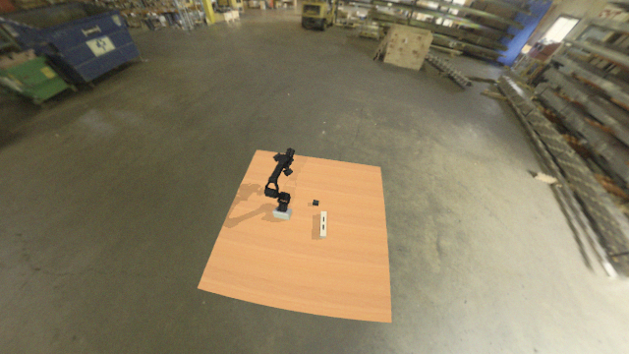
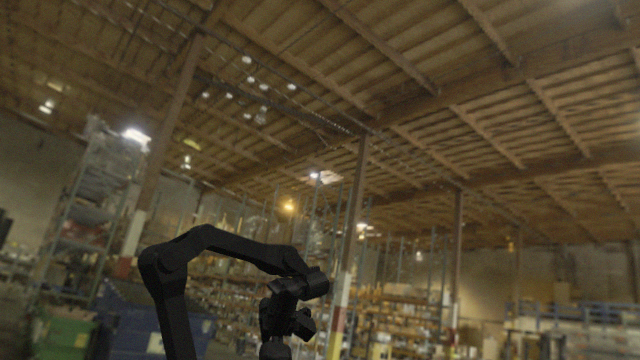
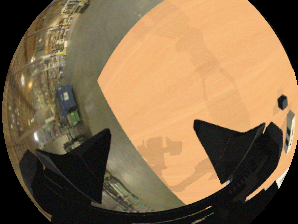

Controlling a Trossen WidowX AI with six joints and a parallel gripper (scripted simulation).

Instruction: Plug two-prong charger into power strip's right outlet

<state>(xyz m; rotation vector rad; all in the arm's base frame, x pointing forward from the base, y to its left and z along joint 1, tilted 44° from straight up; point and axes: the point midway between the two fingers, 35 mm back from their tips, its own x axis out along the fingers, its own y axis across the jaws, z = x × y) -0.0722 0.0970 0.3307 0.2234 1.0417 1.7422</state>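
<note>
Right now my gripper tip is 35 cm short of the two-prong charger, 19 cm above it and 18 cm to the left of it.
</note>
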